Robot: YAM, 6 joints.
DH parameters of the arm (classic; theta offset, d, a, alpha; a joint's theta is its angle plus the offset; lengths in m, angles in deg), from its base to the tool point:
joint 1: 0 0.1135 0.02 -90
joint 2: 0 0 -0.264 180
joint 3: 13.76 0 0.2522 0
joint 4: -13.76 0 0.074 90
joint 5: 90 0 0 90
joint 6: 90 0.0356 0 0
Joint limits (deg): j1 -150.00..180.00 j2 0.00..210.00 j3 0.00..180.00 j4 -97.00..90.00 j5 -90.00..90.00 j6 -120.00..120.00
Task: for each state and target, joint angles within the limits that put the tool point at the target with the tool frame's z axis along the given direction. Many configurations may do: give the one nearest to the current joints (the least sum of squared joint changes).
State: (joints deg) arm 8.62 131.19 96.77 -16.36 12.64 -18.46
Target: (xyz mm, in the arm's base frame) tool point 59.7 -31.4 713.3 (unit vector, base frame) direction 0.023 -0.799 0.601
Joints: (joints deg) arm -2.88 82.27 143.16 23.12 52.82 -18.46
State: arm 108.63 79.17 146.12 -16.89 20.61 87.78
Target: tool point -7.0 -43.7 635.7 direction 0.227 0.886 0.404
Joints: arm 78.67 59.53 142.72 -59.33 2.78 87.78
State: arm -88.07 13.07 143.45 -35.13 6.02 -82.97
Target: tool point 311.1 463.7 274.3 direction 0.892 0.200 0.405
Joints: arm -121.46 0.13 141.51 6.14 -41.04 -82.97
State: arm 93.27 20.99 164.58 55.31 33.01 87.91
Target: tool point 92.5 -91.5 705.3 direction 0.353 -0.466 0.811
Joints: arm 136.86 71.54 148.48 48.45 -5.66 87.91
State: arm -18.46 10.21 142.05 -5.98 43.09 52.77
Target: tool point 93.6 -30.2 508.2 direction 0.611 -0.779 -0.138
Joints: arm -1.96 51.79 93.53 -53.96 49.29 52.77
